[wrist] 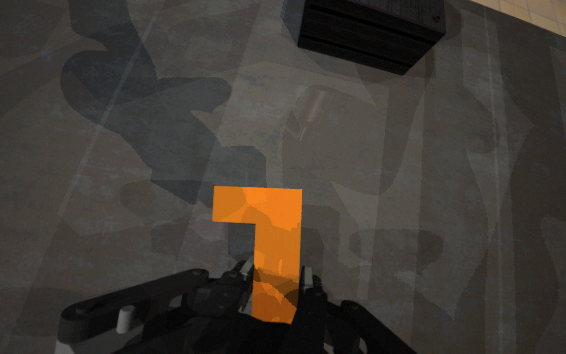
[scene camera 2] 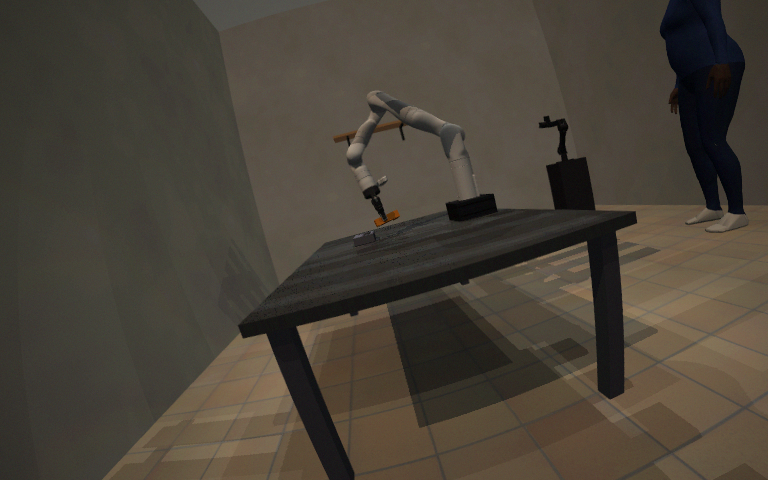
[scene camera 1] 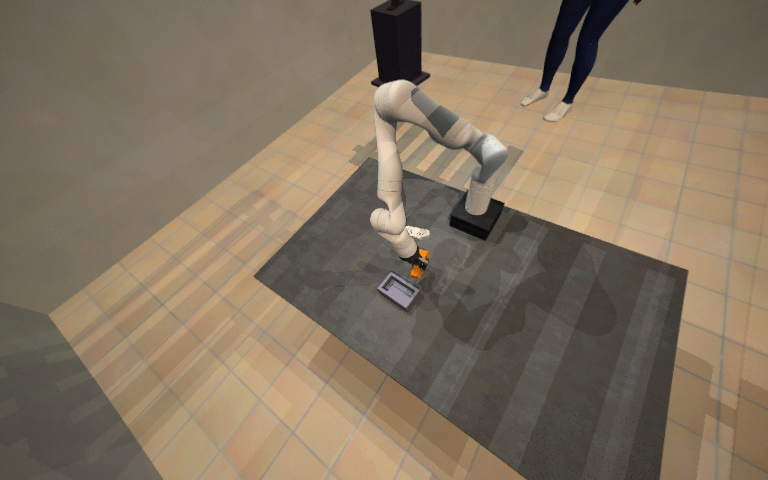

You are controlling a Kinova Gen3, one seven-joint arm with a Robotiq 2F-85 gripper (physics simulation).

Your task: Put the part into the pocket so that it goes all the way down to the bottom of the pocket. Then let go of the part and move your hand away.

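Places are measured from the arm's base along level axes (x ahead, y left, z up), in metres.
Pixels of known places: gripper, fingertip midpoint: (wrist: 278, 273) (scene camera 2: 385, 220) (scene camera 1: 419, 267); arm's base, link origin: (scene camera 2: 468, 198) (scene camera 1: 476, 206).
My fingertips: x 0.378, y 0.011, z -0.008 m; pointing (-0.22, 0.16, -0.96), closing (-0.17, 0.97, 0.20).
Note:
Ahead of a thing's pixels: the offset from my fingertips to its top centre. Level surfaces: height alone.
The orange L-shaped part @(dx -0.003, dy -0.018, dz +0.035 m) (scene camera 1: 416, 272) (scene camera 2: 387, 217) (wrist: 277, 215) is held in my gripper (scene camera 1: 421, 263) (scene camera 2: 384, 217) (wrist: 278, 273), which is shut on its long leg. In the wrist view the short leg points left at the far end. The part hangs above the table, clear of it, and looks slightly tilted in the second scene view. The grey block with the pocket @(dx +0.113, dy -0.012, dz -0.035 m) (scene camera 1: 407, 305) (scene camera 2: 364, 240) stands on the table beside and below the part. Its pocket opens upward and the part is outside it. The pocket does not show in the wrist view.
The dark table @(dz -0.072 m) (scene camera 1: 509, 362) (scene camera 2: 430, 254) carries the arm's black base (scene camera 1: 476, 217) (scene camera 2: 471, 207) (wrist: 370, 35), behind the gripper. A person (scene camera 1: 583, 50) (scene camera 2: 707, 113) and a black pedestal (scene camera 1: 396, 45) (scene camera 2: 570, 183) stand off the table. A wooden shelf (scene camera 2: 385, 129) is on the wall.

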